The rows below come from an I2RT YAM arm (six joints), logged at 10 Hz.
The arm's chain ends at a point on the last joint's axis. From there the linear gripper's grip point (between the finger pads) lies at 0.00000 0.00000 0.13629 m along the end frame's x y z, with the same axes.
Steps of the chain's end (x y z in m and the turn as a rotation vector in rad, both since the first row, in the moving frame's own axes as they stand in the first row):
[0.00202, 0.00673, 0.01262, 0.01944, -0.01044, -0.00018]
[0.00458, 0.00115, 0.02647, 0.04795, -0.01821, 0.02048]
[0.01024, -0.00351, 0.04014, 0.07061, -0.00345, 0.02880]
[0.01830, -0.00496, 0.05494, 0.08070, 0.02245, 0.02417]
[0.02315, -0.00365, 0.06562, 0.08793, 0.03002, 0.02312]
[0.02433, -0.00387, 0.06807, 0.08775, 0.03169, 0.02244]
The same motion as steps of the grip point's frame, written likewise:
[0.00060, 0.00408, 0.01259, 0.01944, -0.01044, -0.00018]
[0.00217, -0.00541, 0.02629, 0.04795, -0.01821, 0.02048]
[0.00991, -0.01313, 0.03980, 0.07061, -0.00345, 0.02880]
[0.02149, -0.01591, 0.05446, 0.08070, 0.02245, 0.02417]
[0.02737, -0.01557, 0.06503, 0.08793, 0.03002, 0.02312]
[0.02878, -0.01576, 0.06748, 0.08775, 0.03169, 0.02244]

